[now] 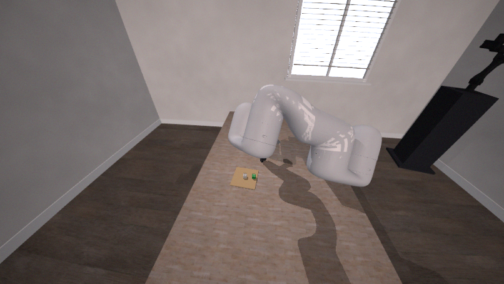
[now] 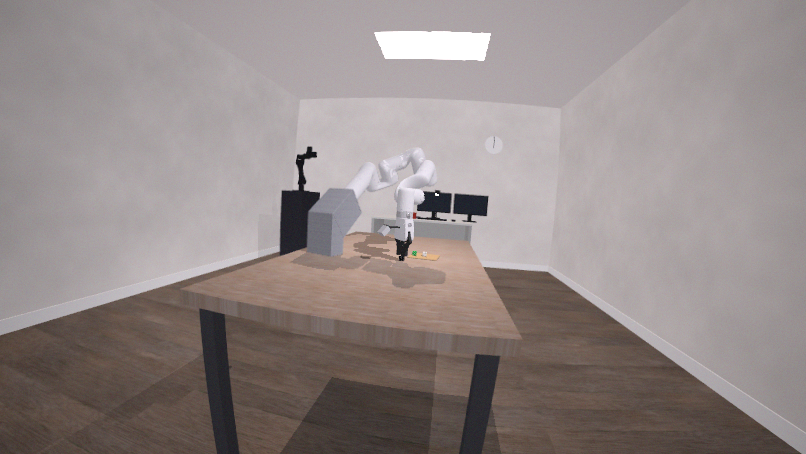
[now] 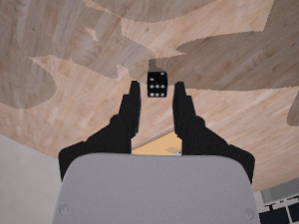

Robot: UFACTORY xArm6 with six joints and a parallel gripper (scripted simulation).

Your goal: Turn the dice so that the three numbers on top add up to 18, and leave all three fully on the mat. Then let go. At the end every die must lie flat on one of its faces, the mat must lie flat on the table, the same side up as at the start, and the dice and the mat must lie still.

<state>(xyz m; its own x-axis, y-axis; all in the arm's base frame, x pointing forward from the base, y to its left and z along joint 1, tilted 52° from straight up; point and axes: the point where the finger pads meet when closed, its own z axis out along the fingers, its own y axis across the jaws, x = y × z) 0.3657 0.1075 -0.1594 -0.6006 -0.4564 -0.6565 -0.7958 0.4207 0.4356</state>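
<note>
My gripper is now 3 cm above the black die. Round my hand: mat (6 cm ahead, 16 cm to the left, 4 cm below); white die (6 cm ahead, 16 cm to the left, 3 cm below); green die (1 cm ahead, 15 cm to the left, 3 cm below).
</note>
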